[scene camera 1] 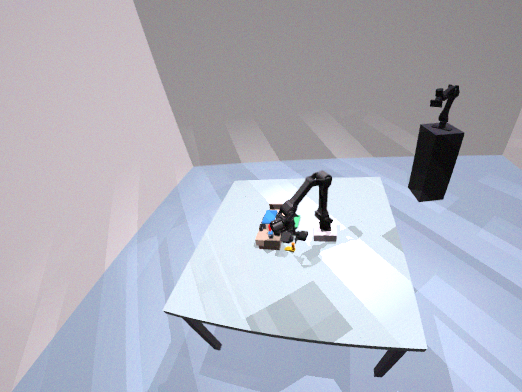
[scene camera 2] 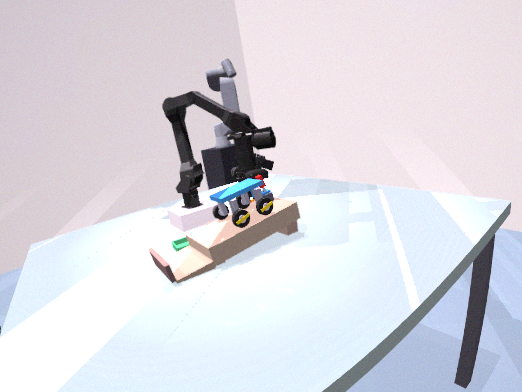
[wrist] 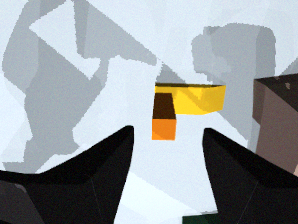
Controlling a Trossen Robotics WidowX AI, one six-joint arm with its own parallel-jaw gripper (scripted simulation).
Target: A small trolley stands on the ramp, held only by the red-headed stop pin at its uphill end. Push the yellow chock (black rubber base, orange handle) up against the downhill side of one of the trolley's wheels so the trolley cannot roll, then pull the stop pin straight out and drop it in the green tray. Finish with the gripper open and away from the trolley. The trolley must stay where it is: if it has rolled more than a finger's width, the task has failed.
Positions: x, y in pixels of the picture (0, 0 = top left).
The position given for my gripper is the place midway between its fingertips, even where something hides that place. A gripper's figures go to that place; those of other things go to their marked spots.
Scene:
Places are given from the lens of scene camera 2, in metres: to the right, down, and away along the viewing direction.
my gripper [scene camera 2: 252, 198]: -0.03, 0.01, 1.05
trolley [scene camera 2: 240, 218]: -0.05, 0.06, 0.78

